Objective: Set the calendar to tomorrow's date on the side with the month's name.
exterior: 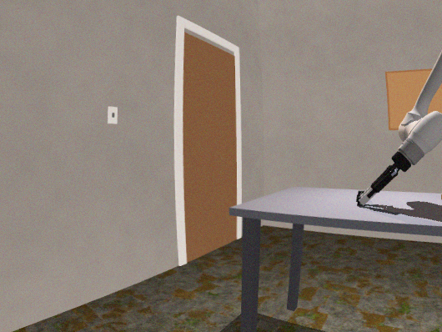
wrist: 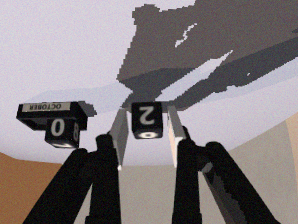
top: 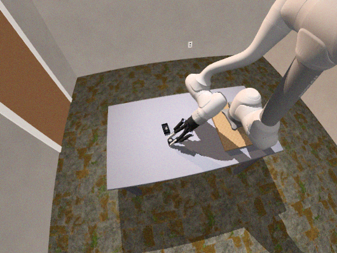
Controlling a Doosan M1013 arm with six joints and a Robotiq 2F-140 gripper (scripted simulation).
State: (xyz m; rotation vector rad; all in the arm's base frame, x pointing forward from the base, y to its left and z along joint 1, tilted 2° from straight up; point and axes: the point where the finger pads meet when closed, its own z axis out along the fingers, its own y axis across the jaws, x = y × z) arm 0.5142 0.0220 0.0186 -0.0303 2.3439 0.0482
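The dark cube is 20 mm ahead of my hand and 20 mm below it.
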